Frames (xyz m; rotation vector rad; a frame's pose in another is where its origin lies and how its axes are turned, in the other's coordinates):
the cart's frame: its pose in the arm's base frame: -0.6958 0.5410 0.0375 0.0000 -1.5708 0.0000
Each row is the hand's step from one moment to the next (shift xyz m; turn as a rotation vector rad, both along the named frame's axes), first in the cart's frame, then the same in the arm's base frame.
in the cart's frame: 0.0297 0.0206 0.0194 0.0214 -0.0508 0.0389
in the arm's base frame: -0.0194 0.0206 0.0297 -0.0389 -0.0508 0.0214
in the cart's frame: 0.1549 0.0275 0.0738 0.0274 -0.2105 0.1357
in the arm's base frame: -0.0738 0.0275 0.1549 -0.1357 -0.2105 0.0274
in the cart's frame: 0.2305 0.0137 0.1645 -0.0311 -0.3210 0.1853
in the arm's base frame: -0.1645 0.0137 0.2305 -0.1853 -0.3210 -0.0311
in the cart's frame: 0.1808 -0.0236 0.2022 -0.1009 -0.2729 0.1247
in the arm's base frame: -0.2022 -0.0236 0.1808 -0.1247 -0.2729 -0.1009
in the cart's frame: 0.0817 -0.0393 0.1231 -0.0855 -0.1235 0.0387
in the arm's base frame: -0.1231 -0.0393 0.0817 -0.0387 -0.1235 -0.0855
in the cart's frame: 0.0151 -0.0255 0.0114 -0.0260 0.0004 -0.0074
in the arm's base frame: -0.0114 -0.0255 0.0151 0.0074 0.0004 -0.0260
